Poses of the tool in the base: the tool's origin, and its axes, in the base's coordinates. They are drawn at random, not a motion.
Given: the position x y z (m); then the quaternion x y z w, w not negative.
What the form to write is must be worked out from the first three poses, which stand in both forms.
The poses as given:
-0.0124, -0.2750, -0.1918, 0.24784, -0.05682, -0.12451, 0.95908
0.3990, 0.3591, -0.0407, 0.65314, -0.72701, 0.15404, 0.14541
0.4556, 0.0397, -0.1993, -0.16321, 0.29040, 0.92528, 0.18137
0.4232, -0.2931, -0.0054, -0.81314, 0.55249, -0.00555, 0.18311
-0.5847, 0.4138, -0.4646, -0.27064, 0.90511, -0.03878, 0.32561
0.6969, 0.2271, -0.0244, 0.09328, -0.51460, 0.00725, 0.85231
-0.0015, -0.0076, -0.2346, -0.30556, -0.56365, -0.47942, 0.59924
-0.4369, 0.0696, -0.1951, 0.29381, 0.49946, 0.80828, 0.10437
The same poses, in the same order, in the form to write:
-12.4, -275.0, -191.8, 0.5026, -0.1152, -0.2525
399.0, 359.1, -40.7, 1.8813, -2.0940, 0.4437
455.6, 39.7, -199.3, -0.4608, 0.8200, 2.6127
423.2, -293.1, -5.4, -2.2939, 1.5586, -0.0157
-584.7, 413.8, -464.6, -0.7094, 2.3724, -0.1016
696.9, 227.1, -24.4, 0.1963, -1.0831, 0.0153
-1.5, -7.6, -234.6, -0.7086, -1.3071, -1.1118
-436.9, 69.6, -195.1, 0.8663, 1.4727, 2.3833

